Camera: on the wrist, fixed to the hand. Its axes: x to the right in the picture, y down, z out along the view.
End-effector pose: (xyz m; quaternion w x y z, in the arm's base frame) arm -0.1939 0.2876 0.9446 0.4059 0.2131 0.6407 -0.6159
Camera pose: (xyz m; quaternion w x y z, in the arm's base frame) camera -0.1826 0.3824 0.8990 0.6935 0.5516 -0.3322 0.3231
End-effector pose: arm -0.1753 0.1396 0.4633 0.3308 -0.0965 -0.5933 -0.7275
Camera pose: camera -0.1274 0.0473 0.4826 0.6164 -0.6814 -0.0076 0.3945
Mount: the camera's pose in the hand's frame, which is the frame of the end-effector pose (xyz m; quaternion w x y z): 0.0076 0.0511 -0.0923 0.0128 -0.0737 0.1706 -0.9825
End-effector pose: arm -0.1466 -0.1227 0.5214 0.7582 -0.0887 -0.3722 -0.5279
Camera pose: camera -0.0576 -0.1552 0.4743 0.4520 -0.3987 -0.0763 0.7943
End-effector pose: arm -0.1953 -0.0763 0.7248 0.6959 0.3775 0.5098 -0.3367
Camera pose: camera -0.1918 0.0282 0.7088 0.3810 0.4899 -0.5209 0.5860
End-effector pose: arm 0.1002 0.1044 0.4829 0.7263 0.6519 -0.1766 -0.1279
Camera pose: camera 0.1439 0.1905 0.5262 0.0382 -0.1501 -0.7715 0.6170
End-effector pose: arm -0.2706 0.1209 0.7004 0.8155 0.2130 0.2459 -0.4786
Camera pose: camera -0.2404 0.1926 0.6288 0.4861 0.2173 -0.3868 0.7529
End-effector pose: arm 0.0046 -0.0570 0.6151 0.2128 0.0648 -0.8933 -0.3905
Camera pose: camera 0.0401 -0.0859 0.7105 0.2238 -0.9294 -0.1173 0.2689
